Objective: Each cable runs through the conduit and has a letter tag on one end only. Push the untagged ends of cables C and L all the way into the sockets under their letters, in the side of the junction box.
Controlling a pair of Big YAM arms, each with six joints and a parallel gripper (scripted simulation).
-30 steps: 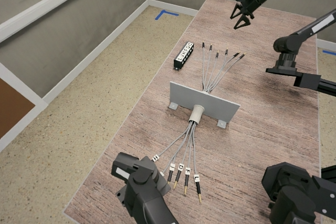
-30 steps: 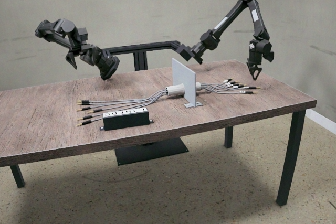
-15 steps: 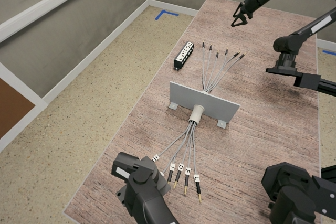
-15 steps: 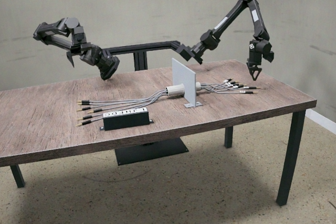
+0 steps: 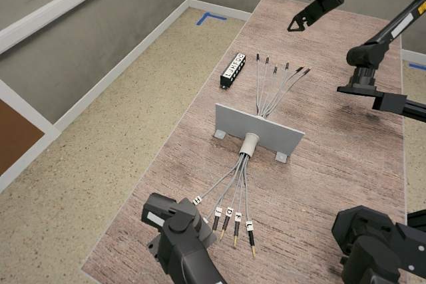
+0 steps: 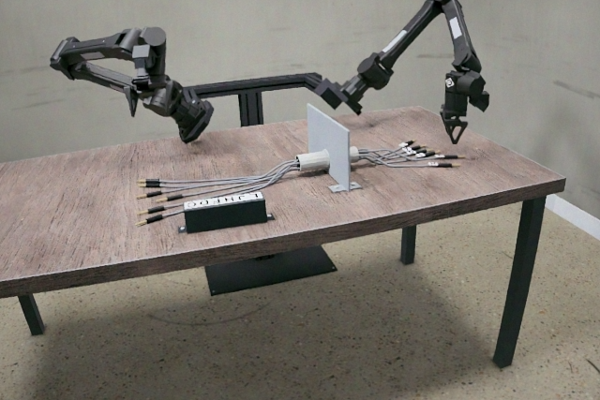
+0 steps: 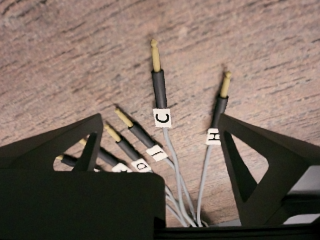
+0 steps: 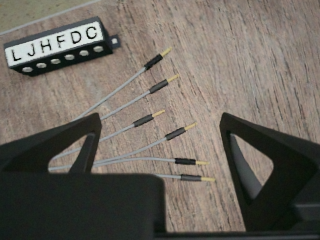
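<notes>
Right now the tagged plug is 180 mm behind my left hand, 60 mm below it and 30 mm to the right of it. From my left hand the other things lie so: grey upright panel 390 mm to the right, 90 mm behind, 40 mm above; then black cable plug 900 mm to the right, 240 mm behind, 70 mm below.
</notes>
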